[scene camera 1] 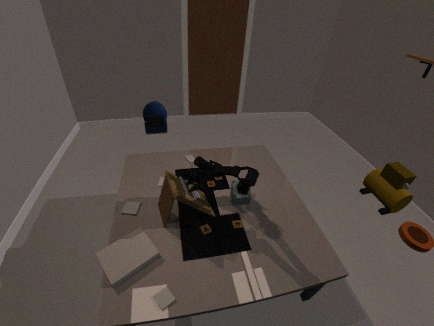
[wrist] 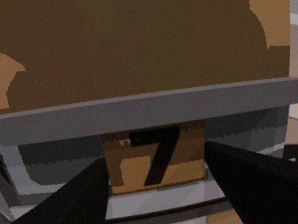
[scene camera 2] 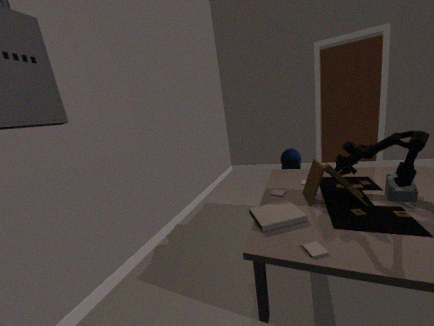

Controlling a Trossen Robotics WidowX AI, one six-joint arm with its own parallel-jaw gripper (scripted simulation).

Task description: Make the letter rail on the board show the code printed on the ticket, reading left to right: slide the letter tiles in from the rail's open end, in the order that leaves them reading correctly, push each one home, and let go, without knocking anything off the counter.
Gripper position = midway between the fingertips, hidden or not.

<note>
I see my gripper (wrist: 156, 157), a flat grey box (scene camera 1: 120, 260), a letter board (scene camera 2: 317, 170) and a black mat (scene camera 1: 224, 239).
The flat grey box shows as well in scene camera 2 (scene camera 2: 271, 216). The letter board shows as well in the wrist view (wrist: 76, 76). The wrist view does not show the flat grey box, which is hidden by the letter board.
</note>
